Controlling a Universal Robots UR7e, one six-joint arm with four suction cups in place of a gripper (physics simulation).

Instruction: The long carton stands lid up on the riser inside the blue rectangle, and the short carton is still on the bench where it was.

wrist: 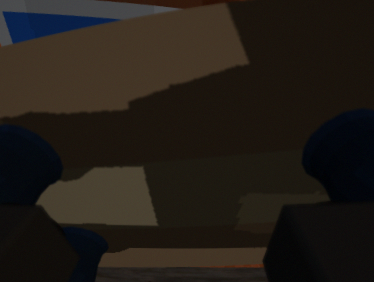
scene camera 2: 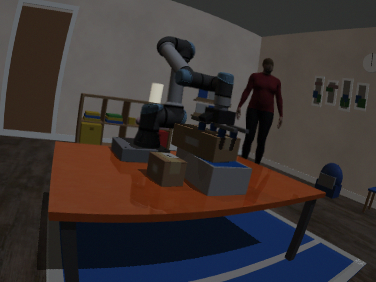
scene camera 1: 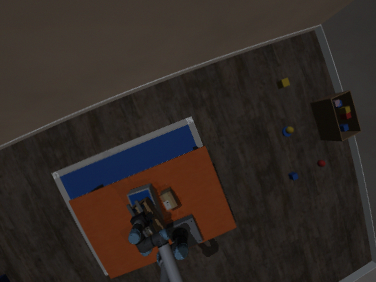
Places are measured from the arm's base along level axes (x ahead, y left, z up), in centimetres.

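Pixels of known places: hand, tool point: [wrist: 183, 190]; arm's base, link origin: [scene camera 2: 146, 144] [scene camera 1: 180, 235].
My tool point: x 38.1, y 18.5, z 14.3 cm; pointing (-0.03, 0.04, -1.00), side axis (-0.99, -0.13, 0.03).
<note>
Ahead of a thing's pixels: the offset from my tool point to its middle. Level surfaces: height alone.
The long carton {dx -6.1, dy -1.9, dz -3.8 cm} [scene camera 1: 156, 218] [scene camera 2: 204, 143] [wrist: 185, 120] is brown and hangs under the suction gripper [scene camera 1: 143, 212] [scene camera 2: 218, 131] [wrist: 182, 160], whose dark blue cups are on its upper face. Its underside is at or very close to the top of the grey riser {dx -0.7, dy +0.5, dz -15.6 cm} [scene camera 1: 153, 196] [scene camera 2: 220, 179]; contact cannot be told. Part of the blue rectangle {dx -0.7, dy +0.5, dz -9.6 cm} [scene camera 1: 140, 196] [scene camera 2: 229, 164] [wrist: 30, 29] shows beside the carton; the rest is hidden under the carton and arm. The short carton {dx -1.3, dy -21.3, dz -16.4 cm} [scene camera 1: 170, 200] [scene camera 2: 166, 170] stands on the orange bench {dz -21.6 cm} [scene camera 1: 200, 175] [scene camera 2: 100, 190], beside the riser and apart from it.
The arm's grey base plate [scene camera 1: 194, 229] [scene camera 2: 125, 150] stands on the bench, behind the short carton in scene camera 2. A person [scene camera 2: 262, 102] in a red top stands beyond the bench. A shelf unit [scene camera 2: 80, 117] is by the wall. Toys and an open box [scene camera 1: 327, 120] are on the floor.
</note>
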